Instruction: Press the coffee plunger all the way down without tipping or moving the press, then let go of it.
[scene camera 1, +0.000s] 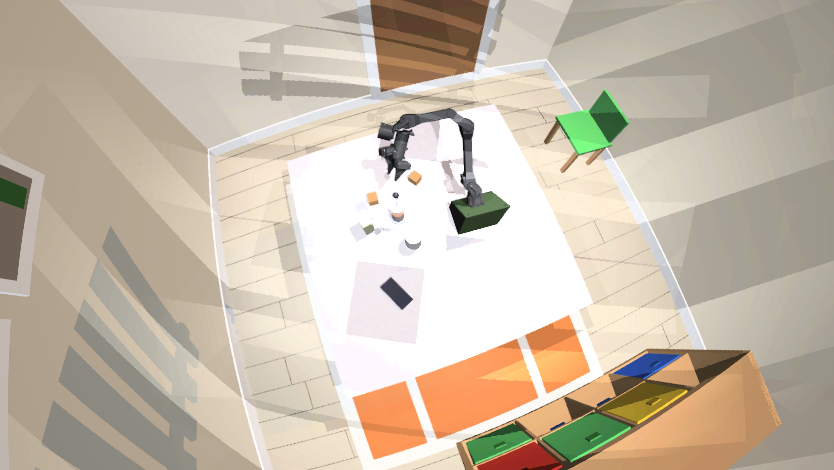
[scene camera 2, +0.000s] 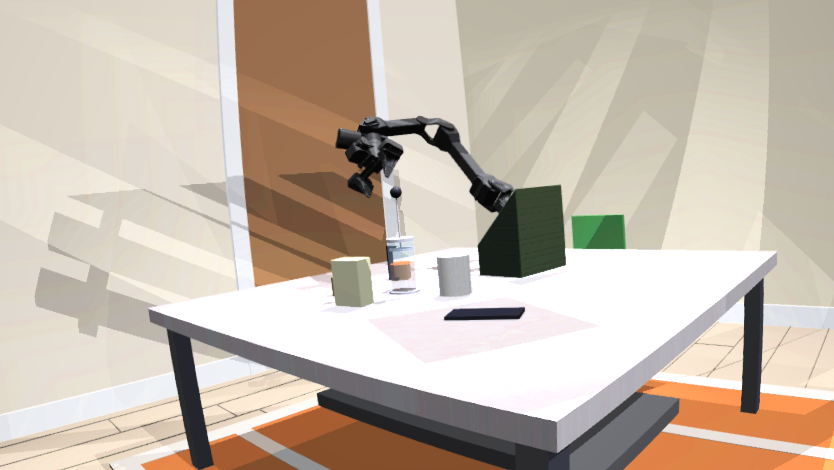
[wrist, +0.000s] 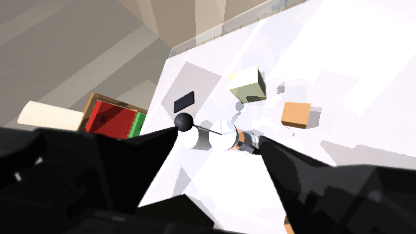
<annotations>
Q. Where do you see my gripper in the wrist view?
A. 217, 135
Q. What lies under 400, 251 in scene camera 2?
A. A glass coffee press.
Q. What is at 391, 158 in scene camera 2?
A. My gripper.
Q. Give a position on a glass coffee press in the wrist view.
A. At 224, 136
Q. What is my gripper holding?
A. Nothing.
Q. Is my gripper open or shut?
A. Open.
</annotations>
